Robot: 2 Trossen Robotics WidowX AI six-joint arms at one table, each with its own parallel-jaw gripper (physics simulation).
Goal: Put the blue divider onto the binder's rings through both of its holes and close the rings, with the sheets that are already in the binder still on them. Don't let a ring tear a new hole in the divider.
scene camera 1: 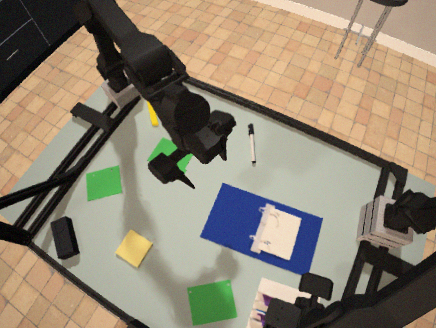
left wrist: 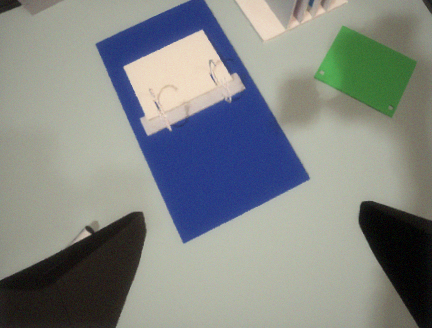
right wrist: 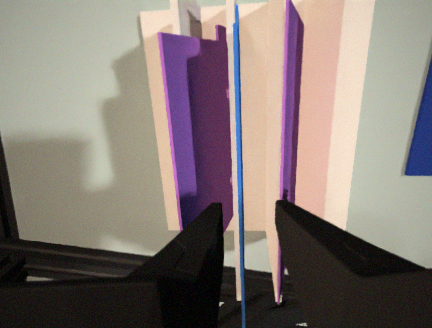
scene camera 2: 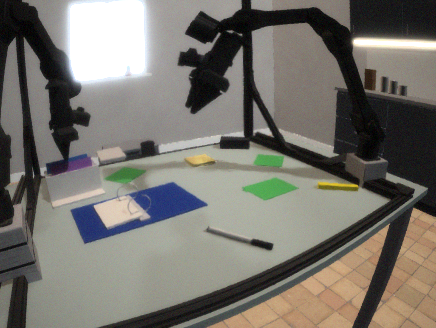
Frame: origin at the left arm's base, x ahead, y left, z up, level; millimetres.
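Seen in the pictures: left gripper, between the fingertips: [scene camera 1: 209, 173] [left wrist: 251, 217] [scene camera 2: 189, 110]; right gripper, between the fingertips: [right wrist: 248, 212] [scene camera 2: 65, 158]; left arm's base, origin of its link: [scene camera 1: 119, 83] [scene camera 2: 367, 157]; right arm's base, origin of its link: [scene camera 1: 396, 218].
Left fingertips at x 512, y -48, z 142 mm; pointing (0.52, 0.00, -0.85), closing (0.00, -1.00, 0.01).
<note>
Offsets run from my left fingertips to a thing's top centre. "spot": to the spot under its first point.
The binder {spot: 10 mm right, 40 mm ahead, 210 mm down} [scene camera 1: 220, 215] [scene camera 2: 175, 200] [left wrist: 225, 165] lies open on the table, with white sheets {69 mm left, 192 mm ahead, 200 mm down} [scene camera 1: 285, 232] [scene camera 2: 112, 214] [left wrist: 175, 65] on its two rings, whose halves look parted in the left wrist view. The blue divider {spot: 99 mm right, 316 mm ahead, 118 mm down} [scene camera 2: 77, 158] [right wrist: 238, 125] stands upright in the white rack {79 mm right, 338 mm ahead, 137 mm down} [scene camera 1: 272, 286] [scene camera 2: 75, 187] [left wrist: 262, 25] [right wrist: 357, 100]. My right gripper [scene camera 2: 66, 159] [right wrist: 248, 212] is over the rack, partly open. The divider's edge shows between its fingers with gaps on both sides. My left gripper [scene camera 1: 209, 173] [scene camera 2: 191, 109] [left wrist: 251, 217] is wide open and empty, high above the table.
Purple dividers {103 mm right, 345 mm ahead, 119 mm down} [right wrist: 180, 100] {61 mm right, 331 mm ahead, 117 mm down} [right wrist: 291, 100] stand either side of the blue one. A green sheet {186 mm right, 189 mm ahead, 212 mm down} [scene camera 1: 211, 302] [scene camera 2: 126, 175] [left wrist: 367, 70] lies near the rack. A marker {223 mm left, 56 mm back, 201 mm down} [scene camera 1: 252, 145] [scene camera 2: 235, 236], a yellow pad {246 mm right, 57 mm back, 202 mm down} [scene camera 1: 134, 248] [scene camera 2: 200, 160] and a black block {381 mm right, 214 mm back, 178 mm down} [scene camera 1: 65, 237] [scene camera 2: 234, 143] lie farther off.
</note>
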